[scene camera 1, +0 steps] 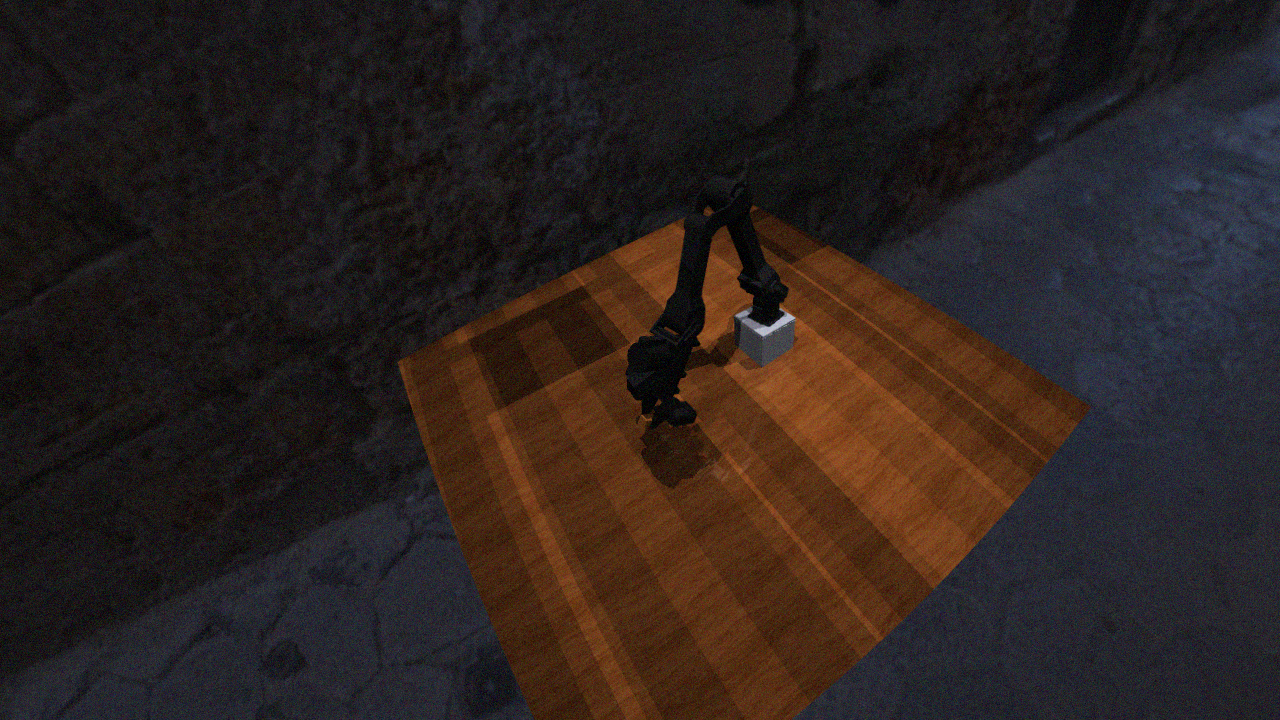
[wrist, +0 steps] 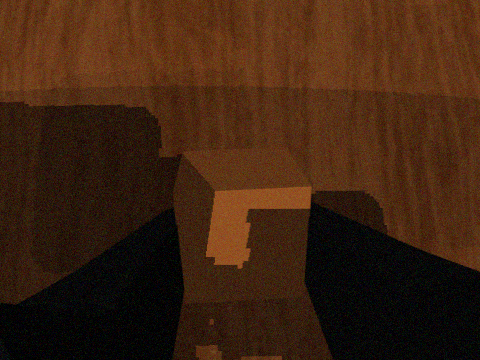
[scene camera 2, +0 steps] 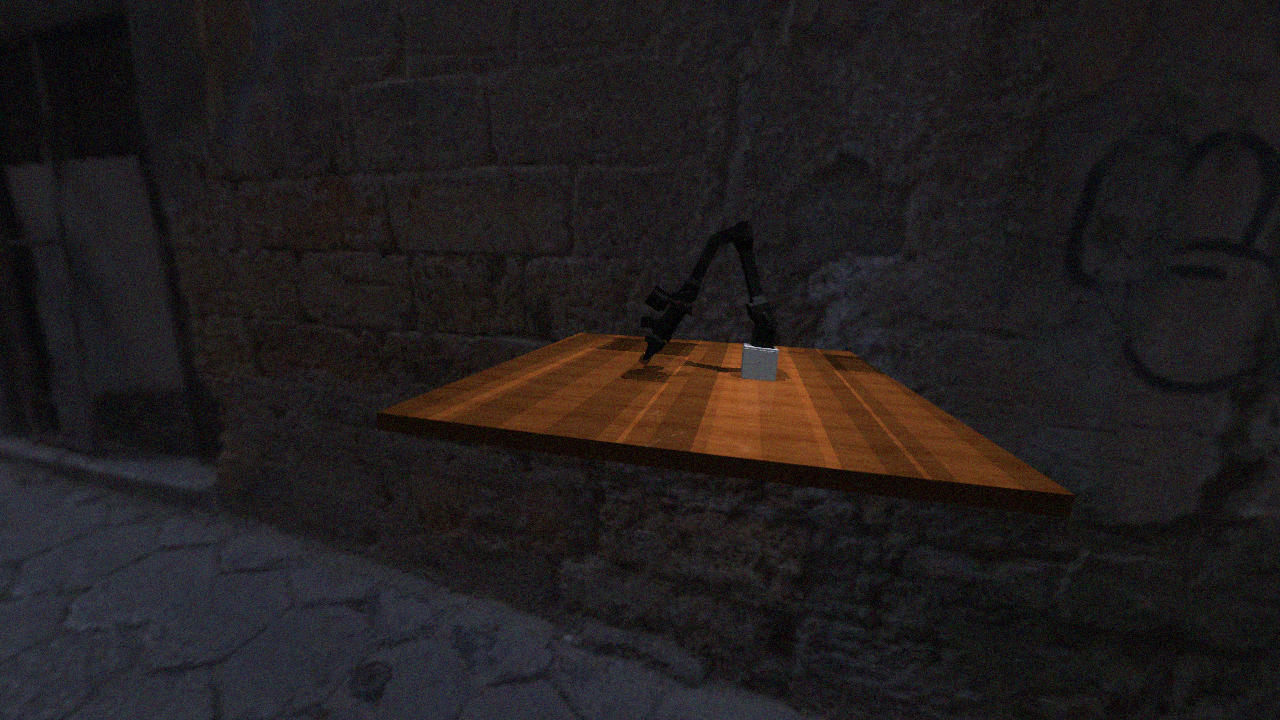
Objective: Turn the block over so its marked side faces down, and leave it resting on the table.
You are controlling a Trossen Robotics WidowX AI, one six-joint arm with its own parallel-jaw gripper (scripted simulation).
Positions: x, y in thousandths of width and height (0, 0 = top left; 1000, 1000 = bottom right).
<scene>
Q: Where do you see a brown block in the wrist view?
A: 505, 596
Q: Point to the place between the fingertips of my gripper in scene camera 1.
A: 507, 588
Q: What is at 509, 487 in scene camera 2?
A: My gripper.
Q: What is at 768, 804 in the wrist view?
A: My gripper.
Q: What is my gripper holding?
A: A brown block.
</scene>
